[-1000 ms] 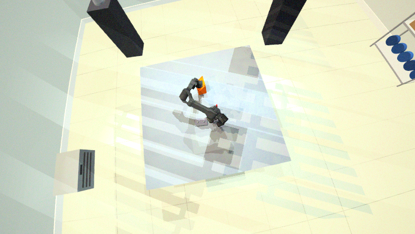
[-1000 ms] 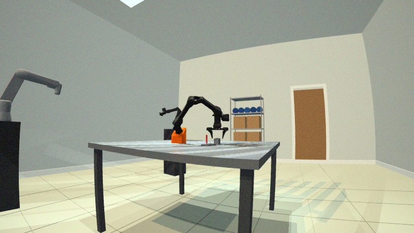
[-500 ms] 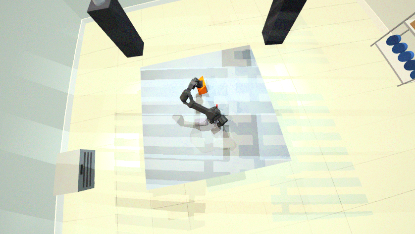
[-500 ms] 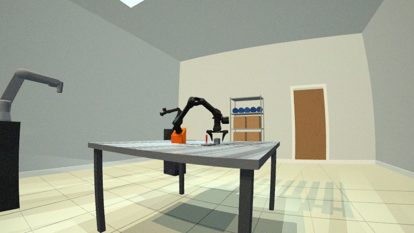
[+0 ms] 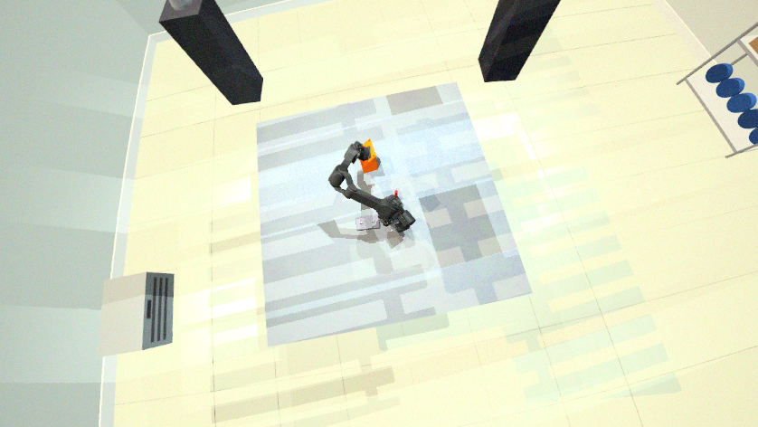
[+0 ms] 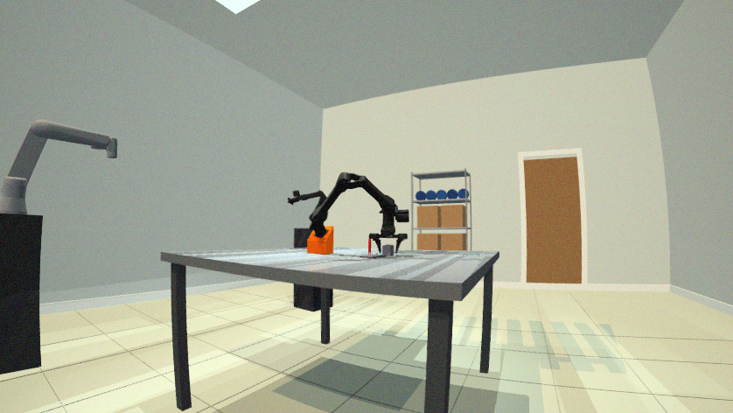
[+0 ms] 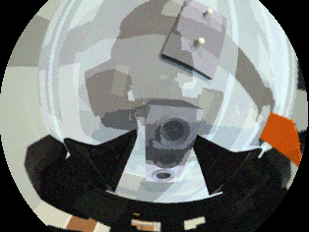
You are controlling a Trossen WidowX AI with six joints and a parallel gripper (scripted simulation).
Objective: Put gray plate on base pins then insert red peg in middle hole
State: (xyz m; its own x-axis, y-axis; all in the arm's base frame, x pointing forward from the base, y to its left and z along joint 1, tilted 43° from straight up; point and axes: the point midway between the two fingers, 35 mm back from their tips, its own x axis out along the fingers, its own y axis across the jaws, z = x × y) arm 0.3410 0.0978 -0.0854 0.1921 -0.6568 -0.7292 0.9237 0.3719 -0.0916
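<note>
Right now my gripper tip is 3 cm below the gray plate. Round my gripper tip: red peg (12 cm behind, 1 cm to the left, 3 cm above).
</note>
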